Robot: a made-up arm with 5 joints. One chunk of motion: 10 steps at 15 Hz.
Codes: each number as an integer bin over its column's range. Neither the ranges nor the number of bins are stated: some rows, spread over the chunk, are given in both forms.
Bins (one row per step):
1: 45 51 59 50 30
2: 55 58 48 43 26
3: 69 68 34 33 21
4: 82 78 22 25 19
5: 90 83 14 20 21
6: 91 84 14 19 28
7: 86 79 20 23 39
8: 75 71 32 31 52
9: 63 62 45 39 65
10: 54 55 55 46 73
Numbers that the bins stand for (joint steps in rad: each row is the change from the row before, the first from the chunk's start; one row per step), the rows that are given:
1: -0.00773 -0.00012 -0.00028 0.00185 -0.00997
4: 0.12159 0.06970 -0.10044 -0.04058 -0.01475
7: 0.13557 0.07228 -0.10586 -0.04397 -0.00606
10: 0.02373 0.01022 -0.01111 -0.00494 0.00871
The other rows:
2: 0.02722 0.01798 -0.03006 -0.01003 -0.01171
3: 0.07615 0.04384 -0.06796 -0.02700 -0.01388
5: 0.14955 0.08263 -0.12210 -0.04906 -0.01388
6: 0.15304 0.08521 -0.12210 -0.05076 -0.01084
8: 0.09712 0.05160 -0.07337 -0.03039 -0.00041
9: 0.05518 0.02832 -0.03818 -0.01682 0.00523

